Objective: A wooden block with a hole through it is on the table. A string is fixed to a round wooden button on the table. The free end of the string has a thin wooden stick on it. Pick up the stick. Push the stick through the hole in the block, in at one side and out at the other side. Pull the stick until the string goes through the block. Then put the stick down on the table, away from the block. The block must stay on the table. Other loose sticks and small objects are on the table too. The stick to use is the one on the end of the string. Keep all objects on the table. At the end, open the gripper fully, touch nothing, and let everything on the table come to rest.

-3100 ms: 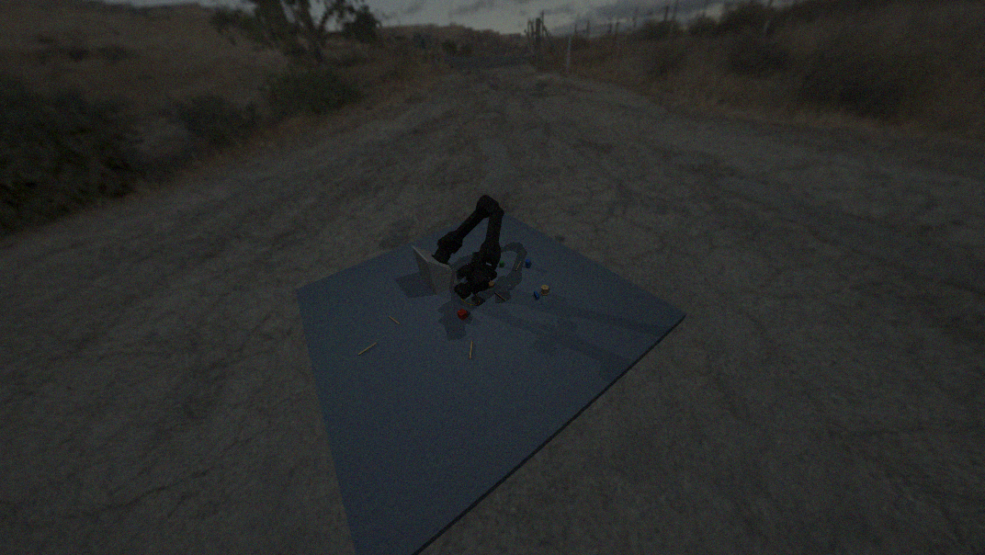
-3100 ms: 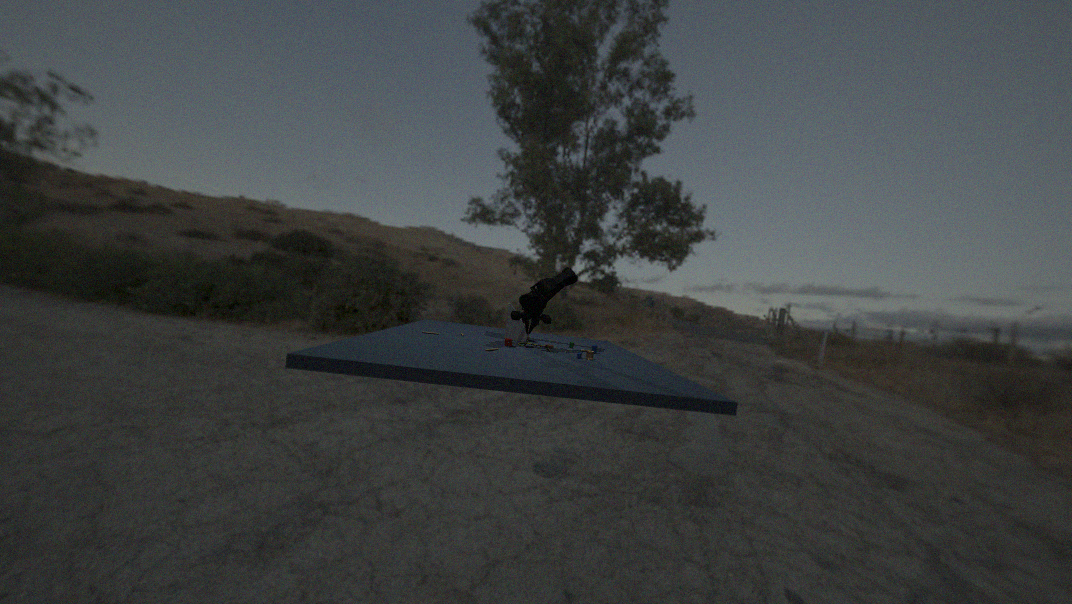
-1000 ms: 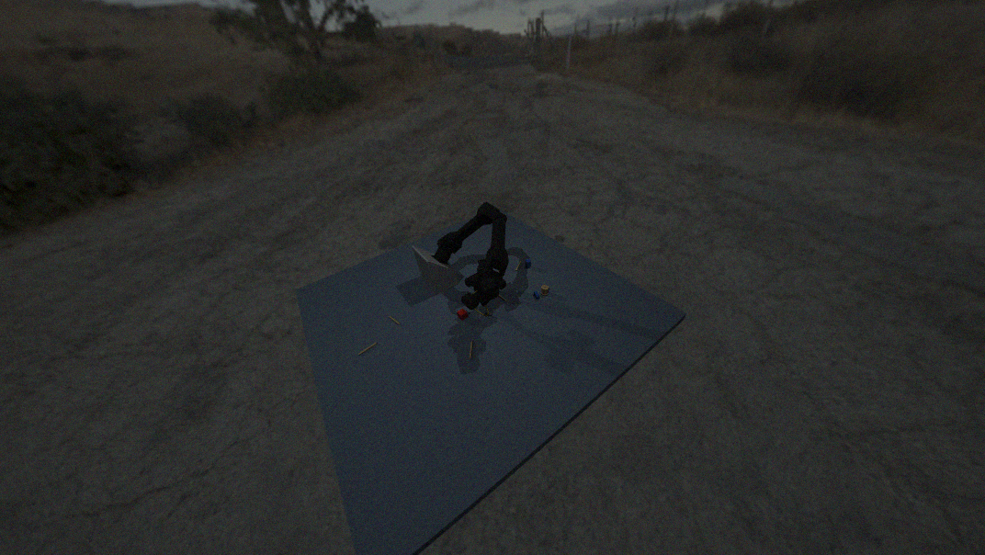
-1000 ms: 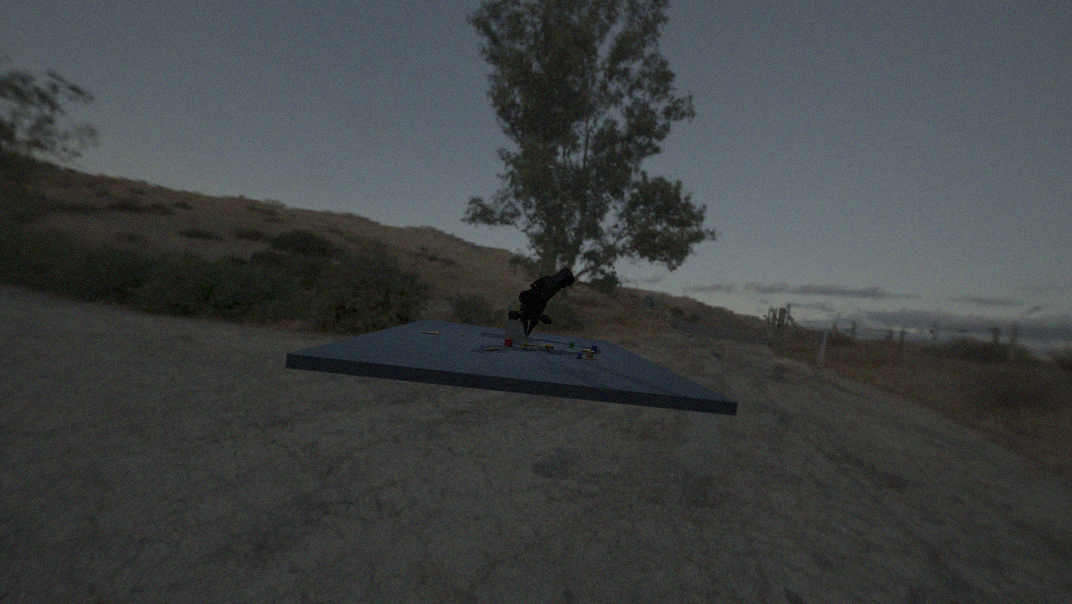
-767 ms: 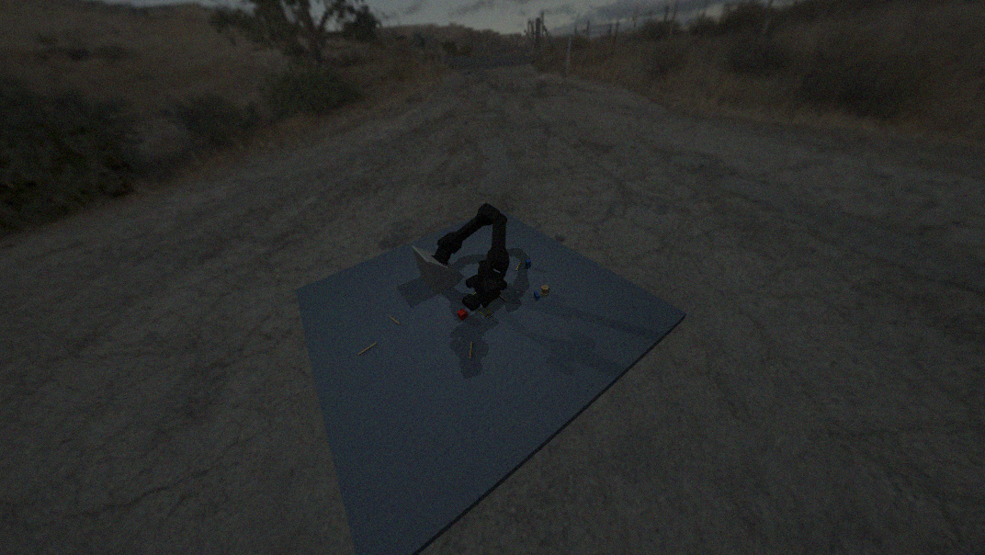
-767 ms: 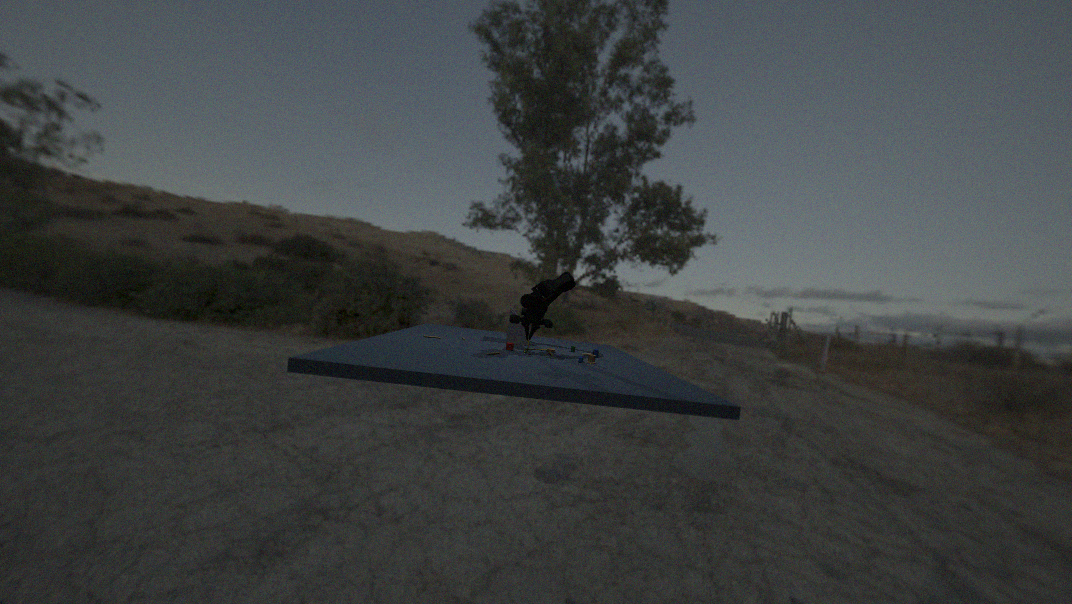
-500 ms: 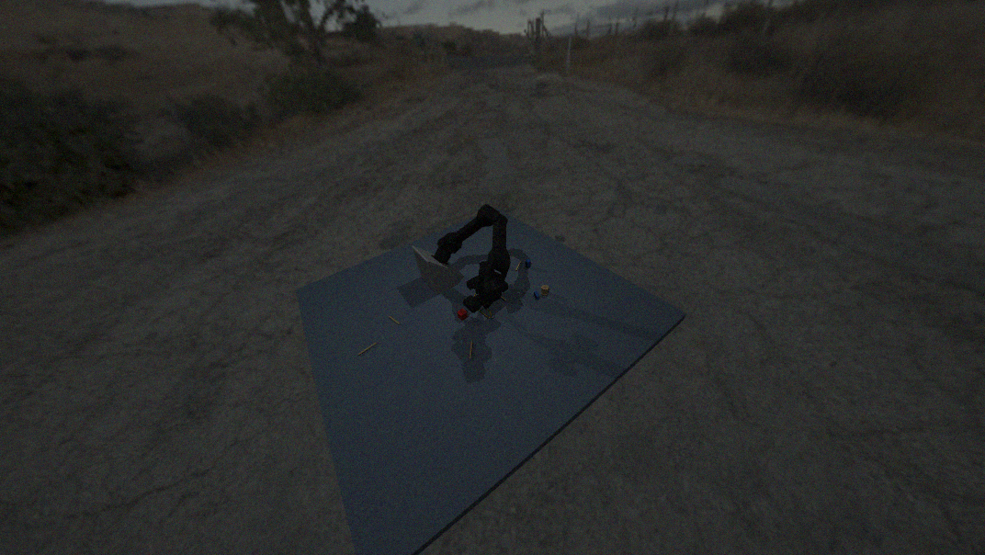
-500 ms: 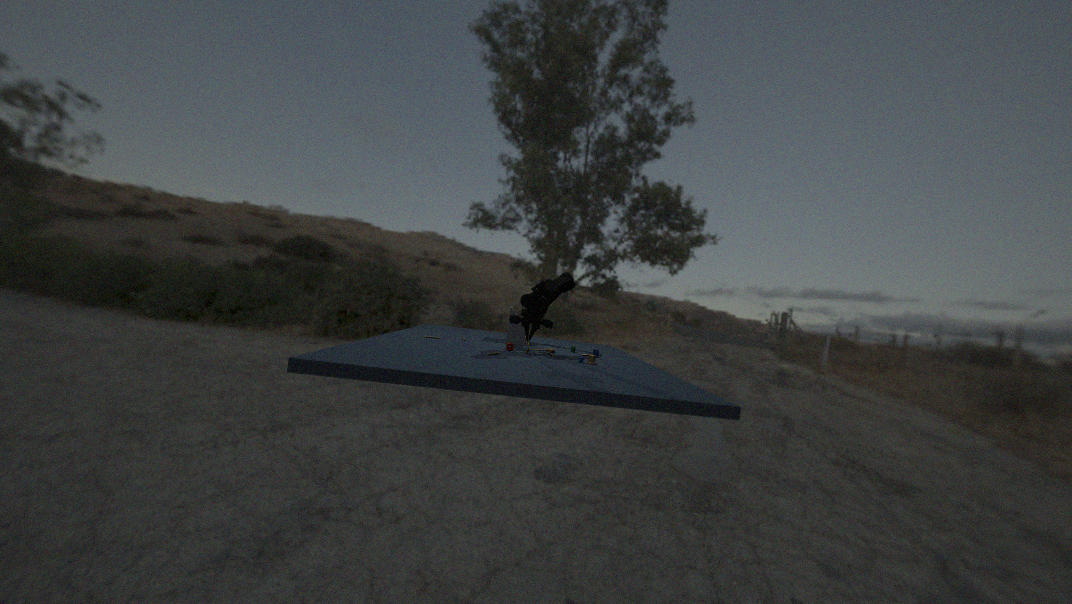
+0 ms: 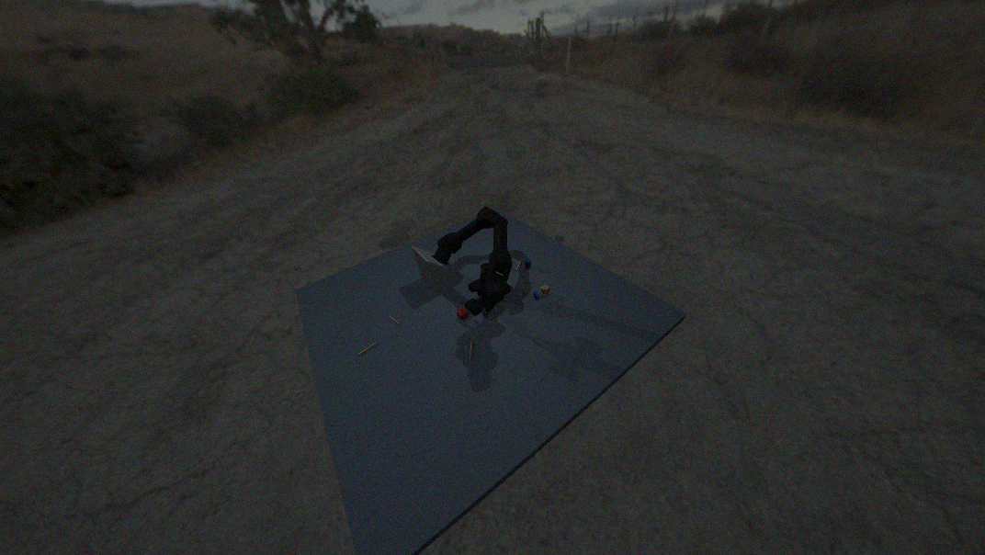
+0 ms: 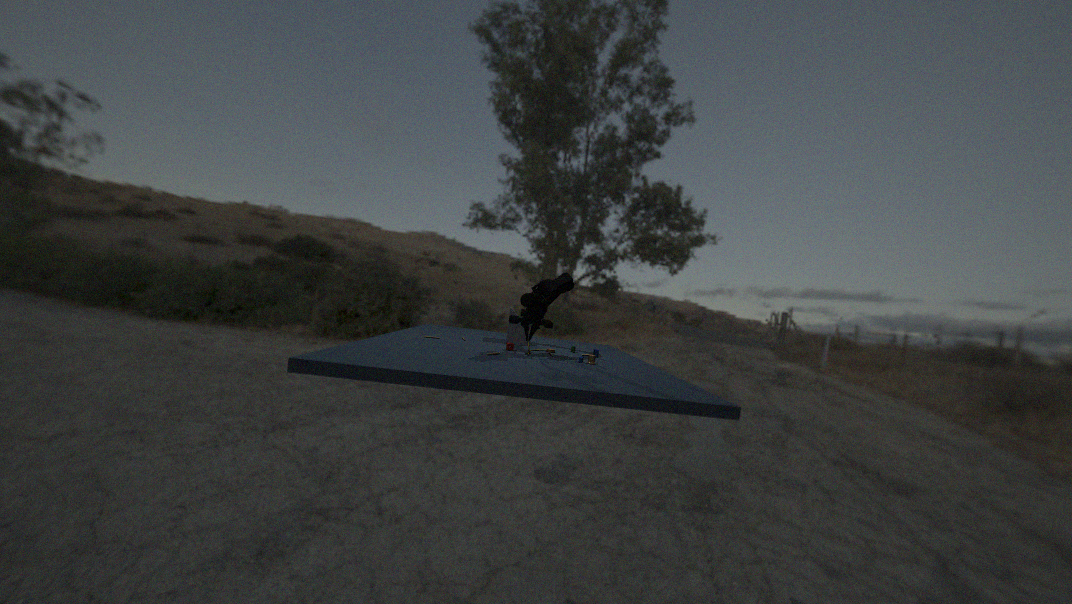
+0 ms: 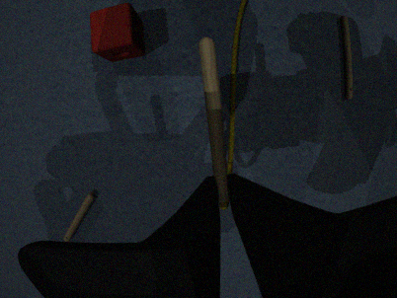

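The red block lies 110 mm behind my gripper tip, 60 mm to the right of it and 50 mm below it. Round my gripper tip: thin wooden stick: 10 mm behind; green object: 300 mm to the left, 220 mm behind, 50 mm below; blue object: 240 mm to the left, 50 mm below, 50 mm ahead.
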